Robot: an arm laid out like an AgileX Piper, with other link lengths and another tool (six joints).
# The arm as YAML. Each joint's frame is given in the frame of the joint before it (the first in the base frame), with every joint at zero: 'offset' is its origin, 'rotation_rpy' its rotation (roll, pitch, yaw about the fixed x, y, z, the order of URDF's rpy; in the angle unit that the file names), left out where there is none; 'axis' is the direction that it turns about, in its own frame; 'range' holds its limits. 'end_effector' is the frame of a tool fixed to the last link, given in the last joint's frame.
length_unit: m
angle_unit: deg
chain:
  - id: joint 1
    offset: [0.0, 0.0, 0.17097]
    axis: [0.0, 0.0, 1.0]
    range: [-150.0, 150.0]
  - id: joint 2
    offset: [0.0, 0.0, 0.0]
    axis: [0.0, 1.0, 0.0]
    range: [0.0, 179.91]
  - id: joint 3
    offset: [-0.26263, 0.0, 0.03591]
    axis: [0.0, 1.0, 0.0]
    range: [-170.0, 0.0]
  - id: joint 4
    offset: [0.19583, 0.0, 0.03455]
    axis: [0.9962, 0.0, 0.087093]
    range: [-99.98, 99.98]
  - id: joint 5
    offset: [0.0, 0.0, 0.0]
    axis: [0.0, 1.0, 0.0]
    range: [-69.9, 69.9]
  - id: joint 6
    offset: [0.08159, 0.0, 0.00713]
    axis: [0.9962, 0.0, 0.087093]
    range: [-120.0, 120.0]
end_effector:
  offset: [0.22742, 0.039, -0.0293]
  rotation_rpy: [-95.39, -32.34, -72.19]
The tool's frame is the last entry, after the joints.
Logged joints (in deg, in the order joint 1, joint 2, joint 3, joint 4, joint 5, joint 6), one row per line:
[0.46 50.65 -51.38 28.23 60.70 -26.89]
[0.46 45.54 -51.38 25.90 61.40 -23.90]
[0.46 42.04 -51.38 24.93 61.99 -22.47]
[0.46 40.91 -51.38 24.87 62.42 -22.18]
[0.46 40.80 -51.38 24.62 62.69 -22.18]
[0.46 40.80 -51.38 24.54 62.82 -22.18]
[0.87 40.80 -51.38 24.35 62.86 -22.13]
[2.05 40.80 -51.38 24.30 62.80 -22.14]
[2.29 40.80 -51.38 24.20 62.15 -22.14]
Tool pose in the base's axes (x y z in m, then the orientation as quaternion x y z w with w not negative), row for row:
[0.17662 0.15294 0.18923 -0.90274 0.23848 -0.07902 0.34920]
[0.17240 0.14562 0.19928 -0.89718 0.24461 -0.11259 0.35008]
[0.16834 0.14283 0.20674 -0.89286 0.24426 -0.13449 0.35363]
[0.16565 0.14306 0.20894 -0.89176 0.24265 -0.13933 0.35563]
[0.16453 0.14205 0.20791 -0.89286 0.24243 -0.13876 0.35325]
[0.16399 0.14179 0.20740 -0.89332 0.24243 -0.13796 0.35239]
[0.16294 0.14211 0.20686 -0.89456 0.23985 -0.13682 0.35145]
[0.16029 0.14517 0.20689 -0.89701 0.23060 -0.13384 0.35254]
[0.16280 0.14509 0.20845 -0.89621 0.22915 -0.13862 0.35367]
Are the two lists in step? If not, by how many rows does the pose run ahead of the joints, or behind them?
They are in step.
